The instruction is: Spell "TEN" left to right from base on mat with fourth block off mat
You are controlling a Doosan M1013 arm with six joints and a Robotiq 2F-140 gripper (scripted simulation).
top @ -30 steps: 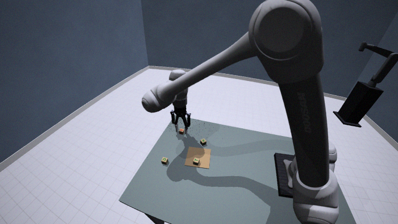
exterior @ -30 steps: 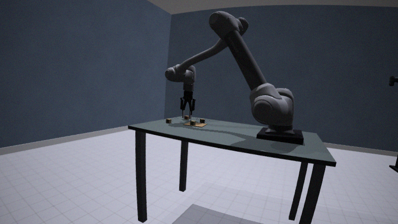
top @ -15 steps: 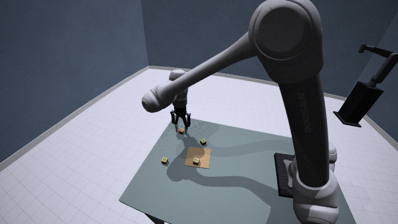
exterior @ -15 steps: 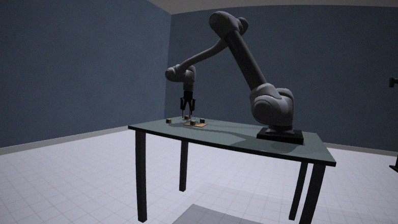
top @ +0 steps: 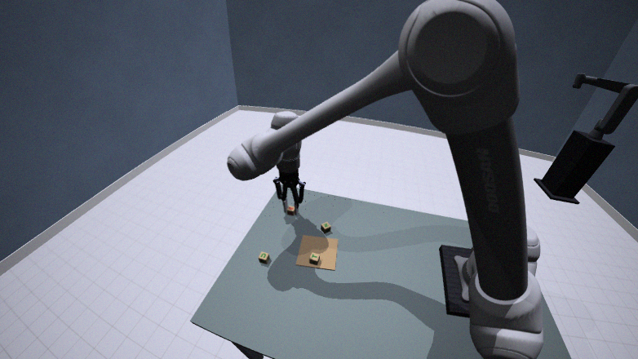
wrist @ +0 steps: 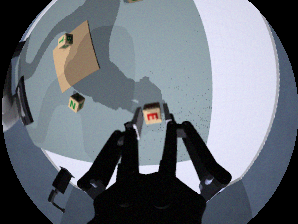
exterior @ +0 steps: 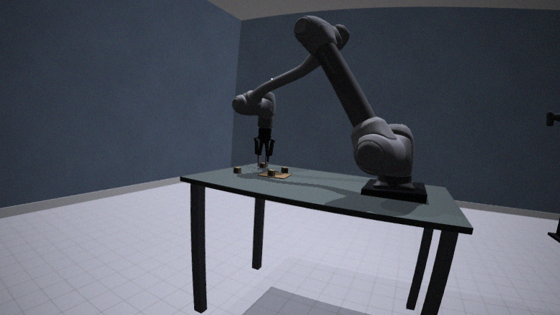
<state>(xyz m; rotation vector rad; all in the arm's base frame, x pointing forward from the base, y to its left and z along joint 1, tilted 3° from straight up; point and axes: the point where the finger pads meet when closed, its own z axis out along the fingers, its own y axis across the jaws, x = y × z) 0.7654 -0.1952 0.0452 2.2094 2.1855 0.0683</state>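
My hand is 17 cm to the right of the tan mat, 16 cm past it and 4 cm above it. Also, from my hand: block: 21 cm to the left, 16 cm behind, 2 cm below.
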